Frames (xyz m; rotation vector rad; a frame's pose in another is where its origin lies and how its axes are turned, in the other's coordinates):
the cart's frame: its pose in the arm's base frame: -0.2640 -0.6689 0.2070 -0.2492 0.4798 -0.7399
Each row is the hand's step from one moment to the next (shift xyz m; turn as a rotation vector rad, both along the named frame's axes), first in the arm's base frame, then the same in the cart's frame.
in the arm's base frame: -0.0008 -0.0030 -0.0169 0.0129 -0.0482 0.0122
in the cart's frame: 0.0071 0.0038 -0.0152 0.0378 -0.0316 0.0146
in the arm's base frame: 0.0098 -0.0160 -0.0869 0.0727 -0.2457 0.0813
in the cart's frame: 0.0460 0.0274 -0.0710 0.1907 -0.1644 0.0943
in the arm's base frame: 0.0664 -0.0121 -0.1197 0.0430 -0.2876 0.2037
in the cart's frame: 0.0902 0.0758 -0.0707 0.1606 -0.2584 0.1830
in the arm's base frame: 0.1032 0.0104 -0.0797 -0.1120 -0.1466 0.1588
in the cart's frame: 0.0848 0.0982 -0.0166 -0.0217 -0.2310 0.0736
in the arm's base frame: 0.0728 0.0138 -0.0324 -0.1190 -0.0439 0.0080
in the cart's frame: 0.0475 0.0648 0.0092 -0.0479 -0.1041 -0.0550
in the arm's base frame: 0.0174 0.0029 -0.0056 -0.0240 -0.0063 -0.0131
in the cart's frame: 0.0109 0.0144 0.0040 -0.0066 -0.0136 -0.0237
